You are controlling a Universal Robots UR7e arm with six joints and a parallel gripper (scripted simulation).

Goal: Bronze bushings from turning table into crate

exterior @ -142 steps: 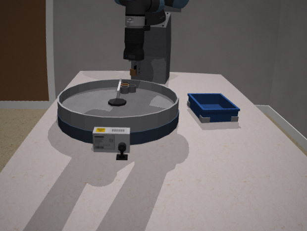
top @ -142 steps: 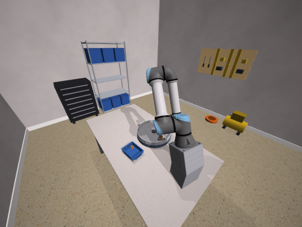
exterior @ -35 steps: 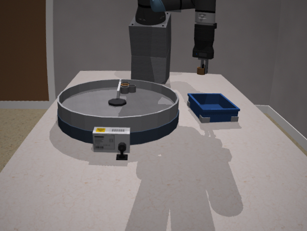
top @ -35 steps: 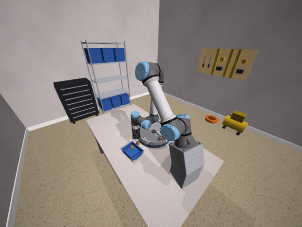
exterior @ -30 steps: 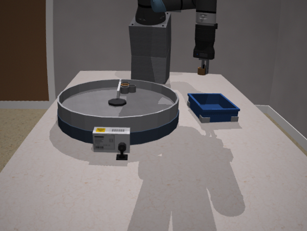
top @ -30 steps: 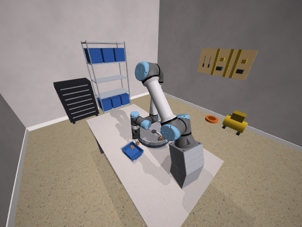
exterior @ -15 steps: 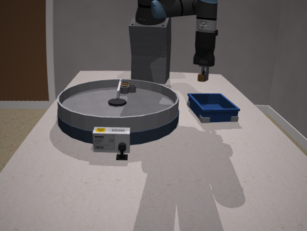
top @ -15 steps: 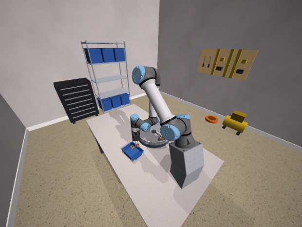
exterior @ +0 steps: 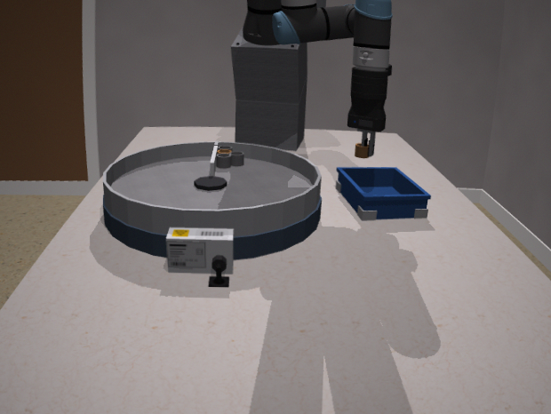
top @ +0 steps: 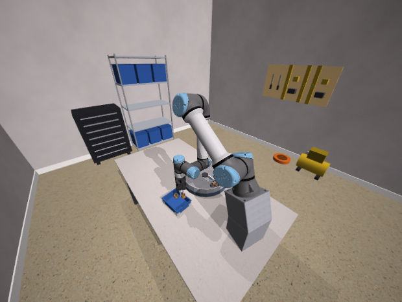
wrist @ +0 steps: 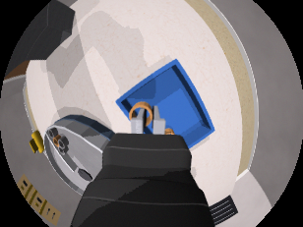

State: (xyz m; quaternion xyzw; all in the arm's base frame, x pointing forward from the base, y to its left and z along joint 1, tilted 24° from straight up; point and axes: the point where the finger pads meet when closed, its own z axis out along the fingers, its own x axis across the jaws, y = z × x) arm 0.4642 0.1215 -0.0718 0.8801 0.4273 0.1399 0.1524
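The blue crate is 50 mm ahead of my hand, 20 mm to the left of it and 90 mm below it. The rest, counted from my hand: grey turning table (40 mm ahead, 340 mm to the right, 60 mm below).
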